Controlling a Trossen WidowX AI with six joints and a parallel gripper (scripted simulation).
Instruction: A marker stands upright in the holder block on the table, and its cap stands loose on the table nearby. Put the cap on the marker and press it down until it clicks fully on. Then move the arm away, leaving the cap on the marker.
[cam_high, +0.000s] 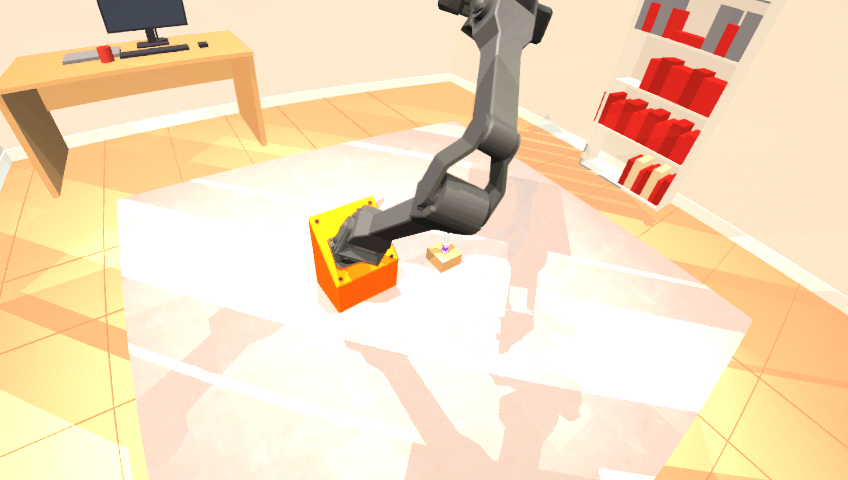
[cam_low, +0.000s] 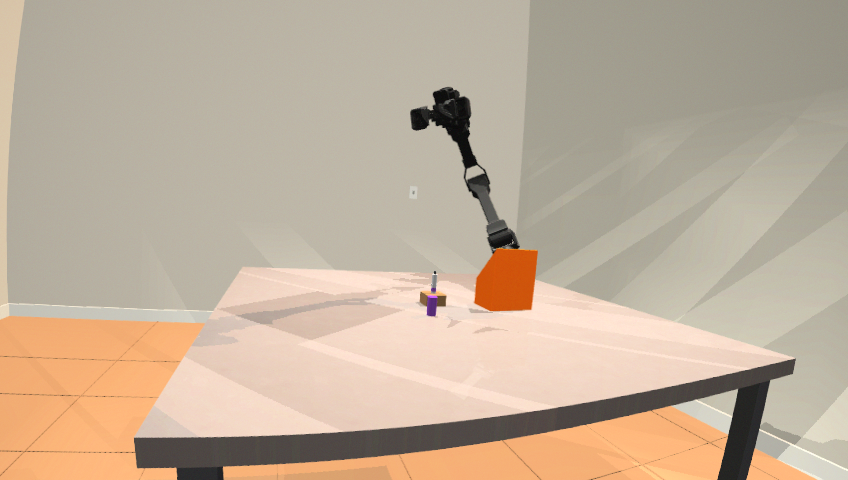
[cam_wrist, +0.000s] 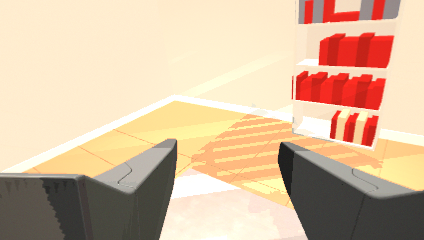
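The purple cap lies 40 mm behind my gripper tip, 50 mm to the left of it and 530 mm below it. The rest, counted from my gripper tip: tan holder block 90 mm behind, 70 mm to the right, 540 mm below.
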